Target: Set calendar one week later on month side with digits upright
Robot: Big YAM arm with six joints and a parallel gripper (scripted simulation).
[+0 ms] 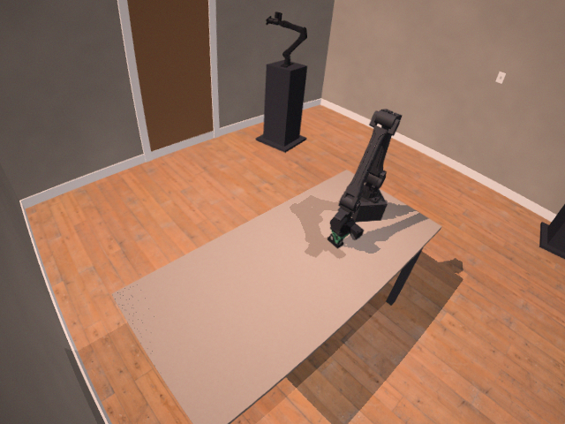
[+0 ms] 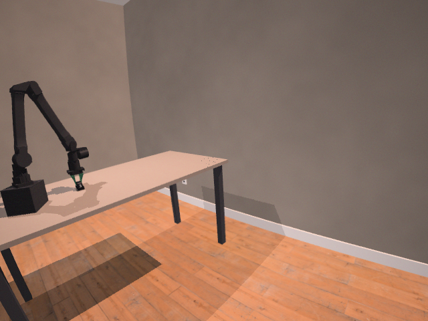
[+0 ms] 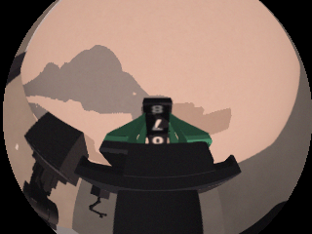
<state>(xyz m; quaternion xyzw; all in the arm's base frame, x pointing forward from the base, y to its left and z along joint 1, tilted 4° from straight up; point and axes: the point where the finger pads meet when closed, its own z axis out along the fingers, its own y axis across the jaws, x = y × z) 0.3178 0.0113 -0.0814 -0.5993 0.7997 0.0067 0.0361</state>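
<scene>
Now: the dark calendar tray 10 mm behind my hand, 20 mm to the right of it and 20 mm below it.
</scene>
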